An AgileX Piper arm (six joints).
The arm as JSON. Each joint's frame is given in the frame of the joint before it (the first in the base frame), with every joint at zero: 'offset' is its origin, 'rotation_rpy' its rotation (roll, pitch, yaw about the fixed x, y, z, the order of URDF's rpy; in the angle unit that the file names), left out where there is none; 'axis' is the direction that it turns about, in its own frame. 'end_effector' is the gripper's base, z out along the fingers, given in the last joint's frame.
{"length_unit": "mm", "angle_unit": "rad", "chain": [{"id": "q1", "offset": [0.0, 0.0, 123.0], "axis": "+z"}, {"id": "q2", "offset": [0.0, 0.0, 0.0], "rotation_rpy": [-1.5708, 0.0, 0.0], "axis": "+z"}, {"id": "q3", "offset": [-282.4, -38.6, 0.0], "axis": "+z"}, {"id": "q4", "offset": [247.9, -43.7, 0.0], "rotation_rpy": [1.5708, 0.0, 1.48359], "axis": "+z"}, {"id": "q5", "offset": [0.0, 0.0, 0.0], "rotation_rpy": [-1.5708, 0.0, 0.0], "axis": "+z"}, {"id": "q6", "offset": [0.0, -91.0, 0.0], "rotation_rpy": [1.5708, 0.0, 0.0], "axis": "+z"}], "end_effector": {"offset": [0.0, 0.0, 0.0]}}
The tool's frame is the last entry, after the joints.
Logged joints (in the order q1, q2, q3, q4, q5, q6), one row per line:
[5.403, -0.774, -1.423, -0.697, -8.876, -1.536]
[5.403, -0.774, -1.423, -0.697, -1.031, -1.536]
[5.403, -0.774, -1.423, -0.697, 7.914, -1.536]
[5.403, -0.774, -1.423, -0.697, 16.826, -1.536]
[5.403, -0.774, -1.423, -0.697, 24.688, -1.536]
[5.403, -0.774, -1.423, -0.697, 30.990, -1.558]
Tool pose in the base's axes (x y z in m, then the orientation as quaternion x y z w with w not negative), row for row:
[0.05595, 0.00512, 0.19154, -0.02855, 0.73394, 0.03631, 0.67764]
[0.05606, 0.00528, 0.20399, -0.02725, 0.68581, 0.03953, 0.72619]
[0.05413, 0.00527, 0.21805, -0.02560, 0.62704, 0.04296, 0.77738]
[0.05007, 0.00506, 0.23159, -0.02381, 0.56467, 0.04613, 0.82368]
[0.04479, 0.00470, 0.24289, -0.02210, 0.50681, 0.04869, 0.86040]
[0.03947, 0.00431, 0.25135, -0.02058, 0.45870, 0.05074, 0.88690]
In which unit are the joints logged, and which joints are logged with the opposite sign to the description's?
The joints are logged in degrees. Opposite sign: q3, q5, q6.
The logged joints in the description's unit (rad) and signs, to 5 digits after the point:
[0.09430, -0.01351, 0.02484, -0.01216, 0.15492, 0.02681]
[0.09430, -0.01351, 0.02484, -0.01216, 0.01799, 0.02681]
[0.09430, -0.01351, 0.02484, -0.01216, -0.13813, 0.02681]
[0.09430, -0.01351, 0.02484, -0.01216, -0.29367, 0.02681]
[0.09430, -0.01351, 0.02484, -0.01216, -0.43089, 0.02681]
[0.09430, -0.01351, 0.02484, -0.01216, -0.54088, 0.02719]

